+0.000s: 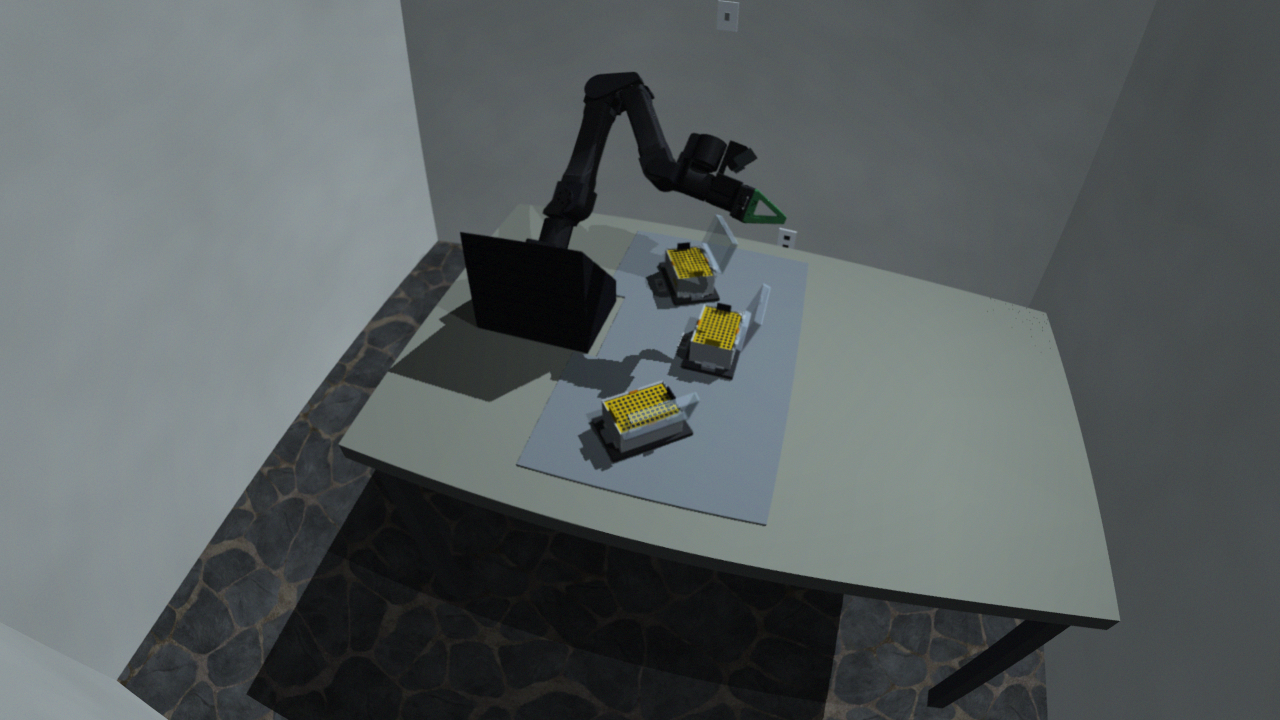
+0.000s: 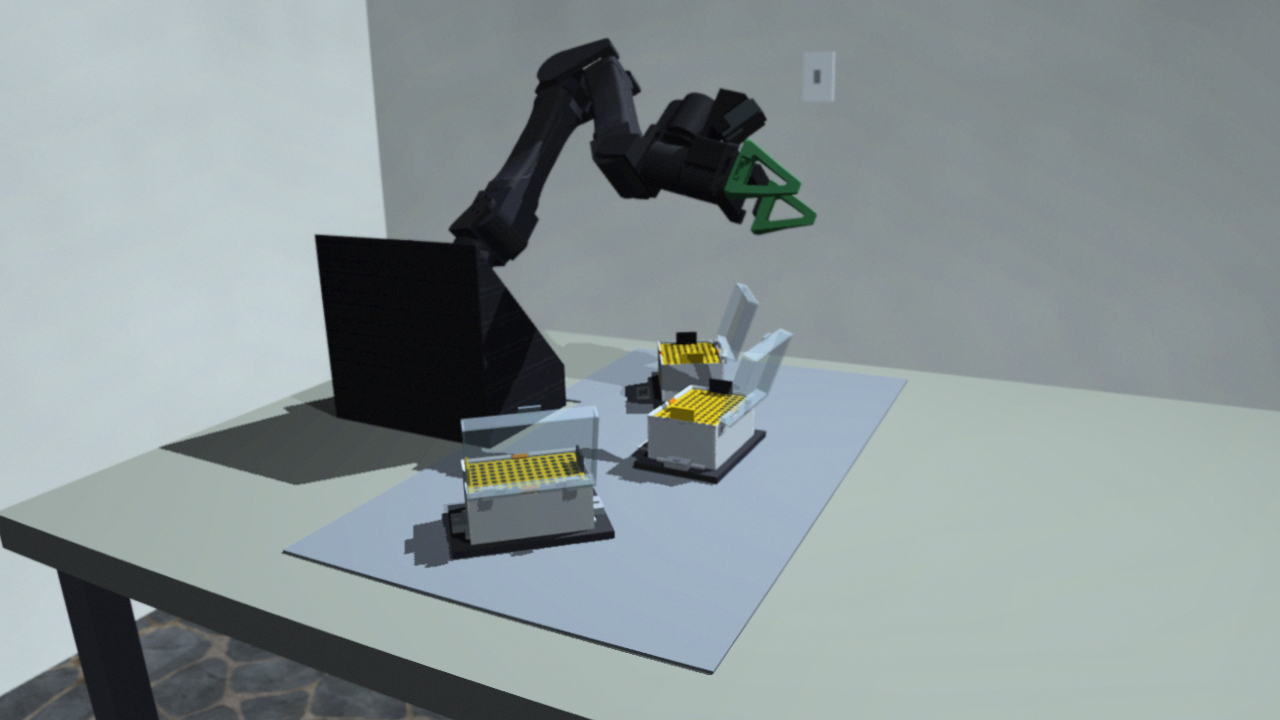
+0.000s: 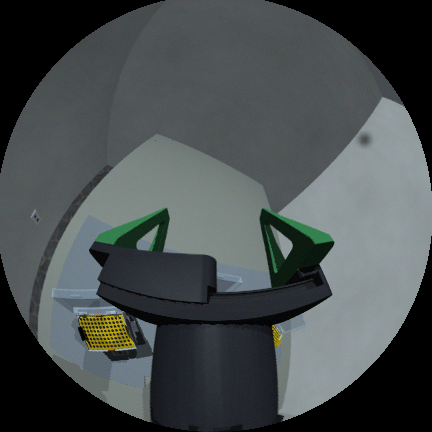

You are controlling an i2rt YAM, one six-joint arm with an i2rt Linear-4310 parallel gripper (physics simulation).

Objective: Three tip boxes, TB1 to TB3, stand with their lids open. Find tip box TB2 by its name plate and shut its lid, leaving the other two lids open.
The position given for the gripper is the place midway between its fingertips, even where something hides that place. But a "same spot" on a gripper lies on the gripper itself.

The gripper shows in image 1, in image 2 and in image 3 (214,212). One and the same spot on the gripper: (image 2: 742,168) is (image 1: 752,206).
